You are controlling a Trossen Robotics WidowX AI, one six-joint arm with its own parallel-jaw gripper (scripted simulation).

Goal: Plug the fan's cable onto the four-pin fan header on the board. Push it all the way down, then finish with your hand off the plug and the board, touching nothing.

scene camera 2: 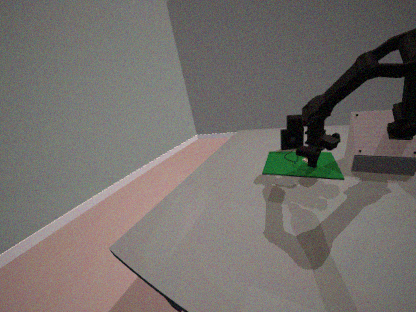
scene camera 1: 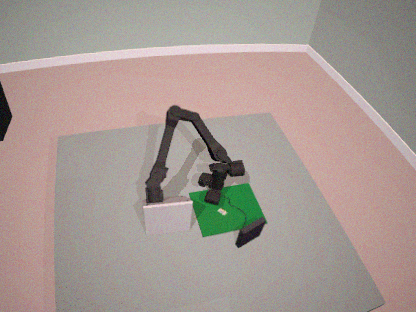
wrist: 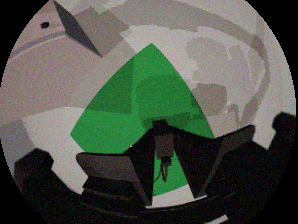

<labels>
same spot on green board: (wrist: 147, 88) = (scene camera 1: 201, 199)
</labels>
